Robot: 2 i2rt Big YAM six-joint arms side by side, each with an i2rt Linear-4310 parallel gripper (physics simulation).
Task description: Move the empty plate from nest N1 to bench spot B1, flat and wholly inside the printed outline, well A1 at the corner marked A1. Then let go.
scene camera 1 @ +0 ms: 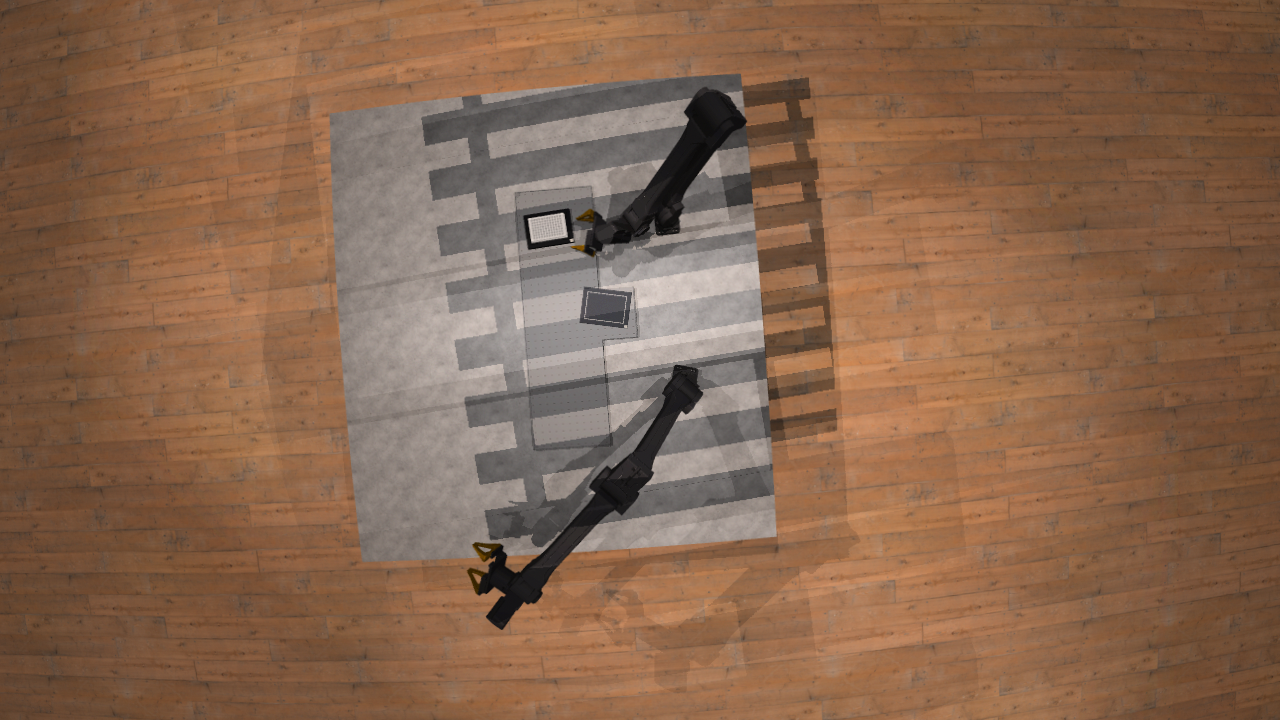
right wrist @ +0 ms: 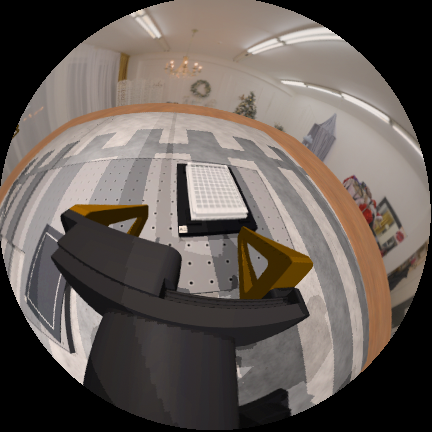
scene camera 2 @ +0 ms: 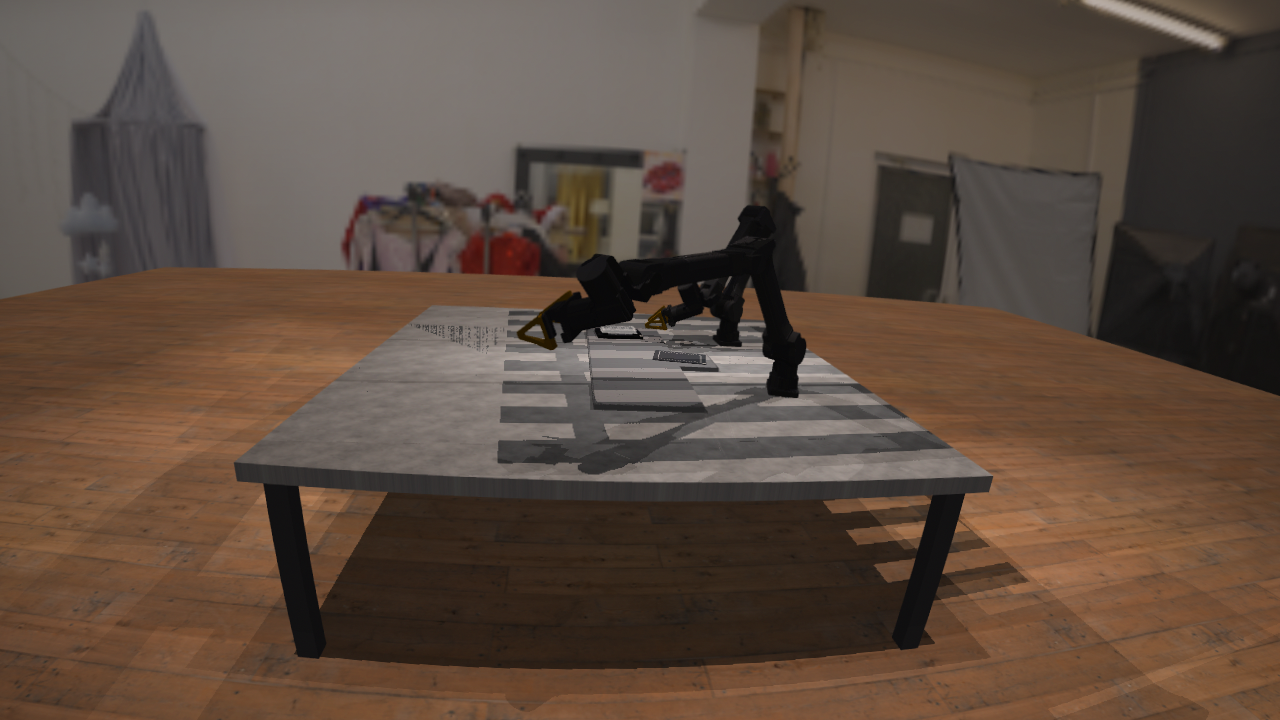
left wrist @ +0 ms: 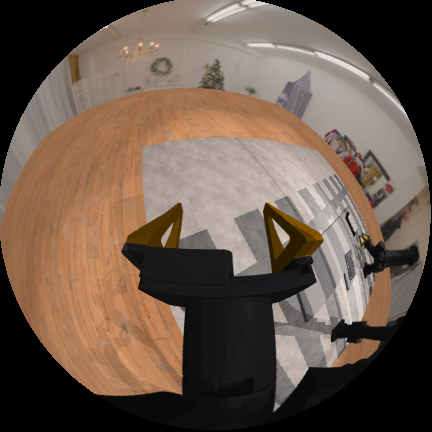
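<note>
The white well plate lies flat in the black nest, whose small A1 label shows at a near corner. The dark grey bench spot has a thin white outline and bears no plate. My right gripper is open and empty, beside the nest on the side of the A1 label, not around the plate. My left gripper is open and empty, far from the plate, above the table's edge.
A long perforated board lies on the grey table under the nest. The left arm reaches past the board's near end. The right arm reaches in from the table's upper right corner in scene camera 1.
</note>
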